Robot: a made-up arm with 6 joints. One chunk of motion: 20 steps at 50 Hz.
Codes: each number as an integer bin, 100 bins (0 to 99) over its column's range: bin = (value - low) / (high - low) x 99, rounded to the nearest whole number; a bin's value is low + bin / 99 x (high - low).
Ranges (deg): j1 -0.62..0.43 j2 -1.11..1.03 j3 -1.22..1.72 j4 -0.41..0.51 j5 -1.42..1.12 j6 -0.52..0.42
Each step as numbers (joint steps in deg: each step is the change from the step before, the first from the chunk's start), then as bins.
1 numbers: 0.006 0.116 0.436 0.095 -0.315 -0.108
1 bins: 59 57 56 54 43 43
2 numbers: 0.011 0.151 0.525 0.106 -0.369 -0.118
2 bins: 59 58 59 56 41 42
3 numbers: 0.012 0.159 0.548 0.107 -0.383 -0.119
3 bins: 60 59 60 56 40 42
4 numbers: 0.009 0.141 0.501 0.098 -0.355 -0.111
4 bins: 59 58 58 55 42 43
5 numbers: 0.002 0.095 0.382 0.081 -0.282 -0.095
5 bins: 59 56 54 53 44 45
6 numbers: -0.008 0.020 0.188 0.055 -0.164 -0.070
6 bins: 58 52 47 50 49 47
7 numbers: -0.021 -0.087 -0.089 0.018 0.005 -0.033
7 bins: 56 47 38 46 56 51
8 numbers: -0.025 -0.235 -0.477 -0.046 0.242 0.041
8 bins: 56 40 25 39 65 59
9 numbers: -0.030 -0.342 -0.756 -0.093 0.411 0.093
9 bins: 56 36 16 34 71 65
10 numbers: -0.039 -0.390 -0.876 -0.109 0.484 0.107
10 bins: 55 33 12 32 74 66
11 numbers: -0.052 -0.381 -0.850 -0.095 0.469 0.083
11 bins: 54 34 12 34 74 64
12 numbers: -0.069 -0.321 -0.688 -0.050 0.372 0.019
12 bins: 52 37 18 39 70 57
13 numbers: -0.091 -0.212 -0.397 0.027 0.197 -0.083
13 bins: 50 42 28 47 63 46
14 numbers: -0.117 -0.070 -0.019 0.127 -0.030 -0.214
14 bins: 47 48 40 58 54 32
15 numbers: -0.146 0.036 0.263 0.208 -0.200 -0.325
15 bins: 45 53 50 67 48 21
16 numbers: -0.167 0.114 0.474 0.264 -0.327 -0.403
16 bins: 43 57 57 73 43 12
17 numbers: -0.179 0.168 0.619 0.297 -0.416 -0.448
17 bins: 42 59 62 76 39 8
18 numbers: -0.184 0.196 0.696 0.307 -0.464 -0.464
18 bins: 41 60 65 77 37 6
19 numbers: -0.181 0.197 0.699 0.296 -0.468 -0.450
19 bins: 41 60 65 76 37 7
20 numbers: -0.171 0.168 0.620 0.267 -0.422 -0.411
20 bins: 42 59 62 73 39 11
